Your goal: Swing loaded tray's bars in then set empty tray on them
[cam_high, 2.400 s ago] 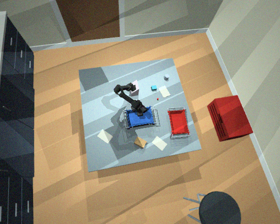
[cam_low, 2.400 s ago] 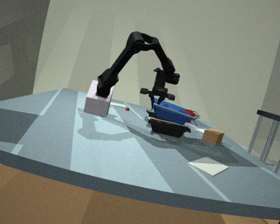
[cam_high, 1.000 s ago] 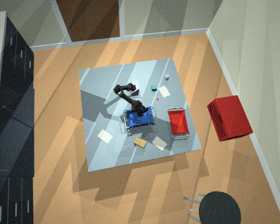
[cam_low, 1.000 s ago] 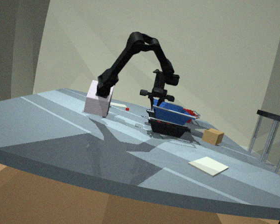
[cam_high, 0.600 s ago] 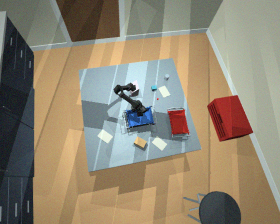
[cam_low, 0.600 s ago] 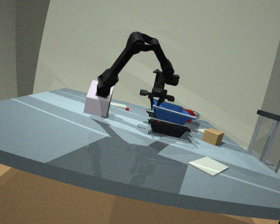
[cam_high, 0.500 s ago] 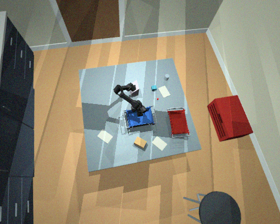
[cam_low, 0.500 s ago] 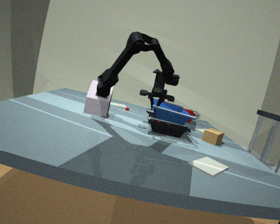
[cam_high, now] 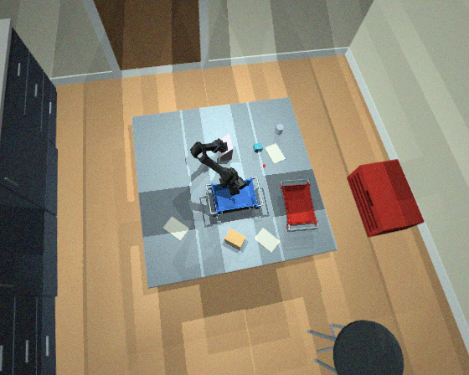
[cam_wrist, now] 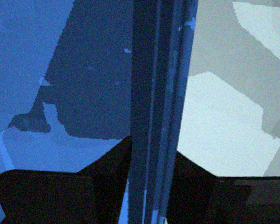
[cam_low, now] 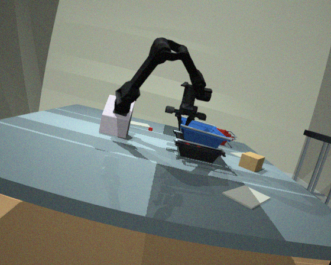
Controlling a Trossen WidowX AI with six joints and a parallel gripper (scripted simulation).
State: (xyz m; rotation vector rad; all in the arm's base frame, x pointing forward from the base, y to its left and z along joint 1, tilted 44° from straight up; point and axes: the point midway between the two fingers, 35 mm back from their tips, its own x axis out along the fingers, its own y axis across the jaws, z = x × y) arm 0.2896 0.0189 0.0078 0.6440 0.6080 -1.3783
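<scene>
The blue tray is 8 cm ahead of my gripper tip and 3 cm above it. The rest, counted from my gripper tip: red cube (28 cm to the left, 16 cm behind, 8 cm below); cyan block (31 cm behind, 26 cm to the left, 6 cm below); brown box (36 cm ahead, 5 cm below, 4 cm to the right).
</scene>
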